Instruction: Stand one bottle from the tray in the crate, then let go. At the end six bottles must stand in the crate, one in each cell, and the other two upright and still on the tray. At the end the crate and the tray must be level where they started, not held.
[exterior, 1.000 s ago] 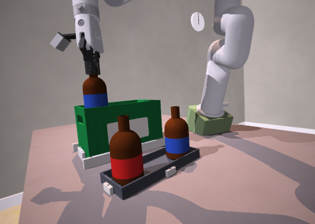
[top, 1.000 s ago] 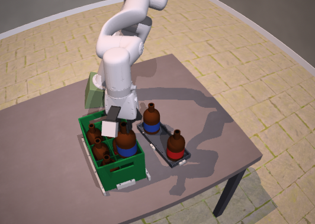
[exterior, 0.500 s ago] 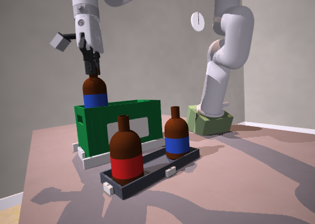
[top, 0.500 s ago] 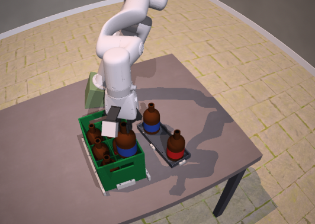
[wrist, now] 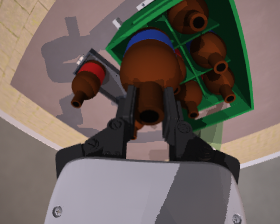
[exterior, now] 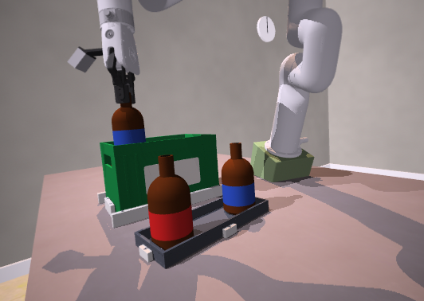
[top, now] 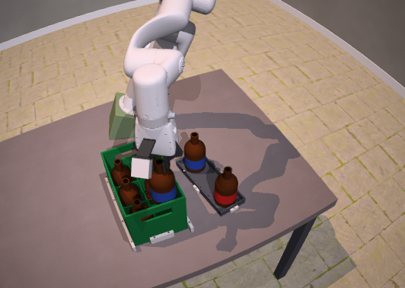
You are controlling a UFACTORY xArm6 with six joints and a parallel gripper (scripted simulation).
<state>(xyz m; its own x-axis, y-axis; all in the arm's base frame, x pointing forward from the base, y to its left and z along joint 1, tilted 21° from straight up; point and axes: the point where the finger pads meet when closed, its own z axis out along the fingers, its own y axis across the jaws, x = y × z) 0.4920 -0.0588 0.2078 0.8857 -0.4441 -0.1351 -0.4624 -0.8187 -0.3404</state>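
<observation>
Now: the green crate 80 mm behind my hand, 60 mm to the right of it and 210 mm below it. Round my hand: dark tray: 120 mm behind, 180 mm to the left, 280 mm below.
</observation>
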